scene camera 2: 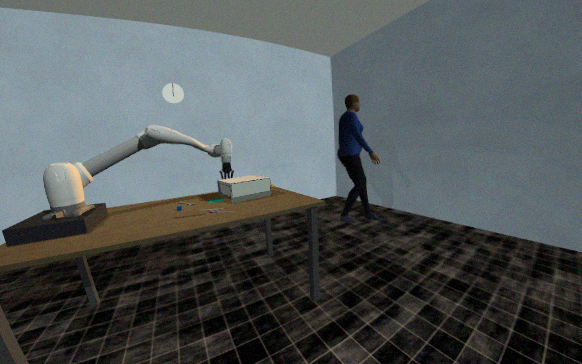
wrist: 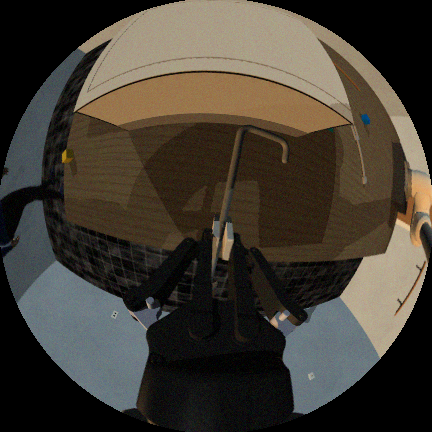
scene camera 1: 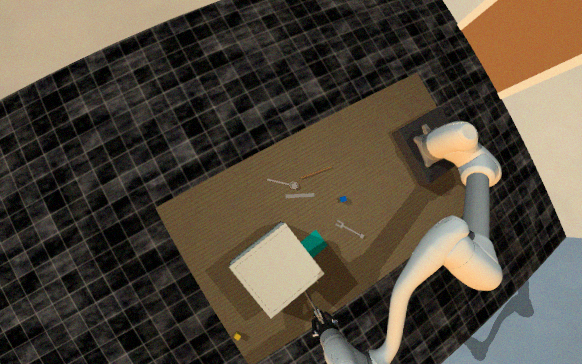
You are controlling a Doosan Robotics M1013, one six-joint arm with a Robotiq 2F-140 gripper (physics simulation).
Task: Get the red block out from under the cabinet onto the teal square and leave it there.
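Seen in the pictures: gripper, fingertip midpoint: (wrist: 220, 223) (scene camera 1: 316, 309); arm's base, link origin: (scene camera 2: 70, 212) (scene camera 1: 431, 147).
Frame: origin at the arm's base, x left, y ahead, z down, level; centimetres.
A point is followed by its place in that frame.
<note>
My gripper (scene camera 1: 318, 316) @(x 51.1, y 93.8, z 6.8 cm) (scene camera 2: 226, 175) (wrist: 220, 223) @(x 51.1, y 93.8, z 6.8 cm) is shut on a grey metal hook (scene camera 1: 311, 300) @(x 44.8, y 94.2, z 4.7 cm) (wrist: 232, 175) @(x 43.5, y 94.7, z 4.7 cm), beside the cabinet's open side. In the wrist view the hook's bent end points right, at the opening; in scene camera 1 the bend is hidden by the cabinet. The cream cabinet (scene camera 1: 276, 270) @(x 21.1, y 103.9, z -5.1 cm) (scene camera 2: 250, 189) @(x 6.9, y 105.6, z 1.1 cm) (wrist: 210, 40) @(x 31.1, y 101.7, z -5.1 cm) stands on the table. The teal square (scene camera 1: 314, 243) @(x 20.6, y 81.0, z 8.3 cm) (scene camera 2: 215, 201) @(x 18.7, y 81.4, z 8.7 cm) lies against another side of it; a sliver shows in the wrist view. The red block does not show in any view.
A yellow block (scene camera 1: 237, 336) @(x 45.3, y 133.2, z 5.9 cm) (wrist: 67, 156) @(x 45.7, y 131.8, z 6.4 cm) lies near the table's corner. A blue block (scene camera 1: 343, 199) @(x 6.2, y 58.6, z 5.9 cm) (scene camera 2: 179, 208) @(x 4.7, y 58.4, z 6.9 cm) (wrist: 366, 119) @(x 7.0, y 58.9, z 6.2 cm), a fork-like tool (scene camera 1: 351, 229) @(x 22.9, y 60.4, z 7.8 cm), a flat bar (scene camera 1: 300, 195) @(x -4.4, y 78.0, z 8.3 cm) and a thin orange rod (scene camera 1: 317, 172) @(x -11.8, y 65.2, z 7.7 cm) lie on the table (scene camera 1: 225, 210) @(x -12.0, y 114.9, z 8.4 cm). A person (scene camera 2: 352, 145) stands beyond it.
</note>
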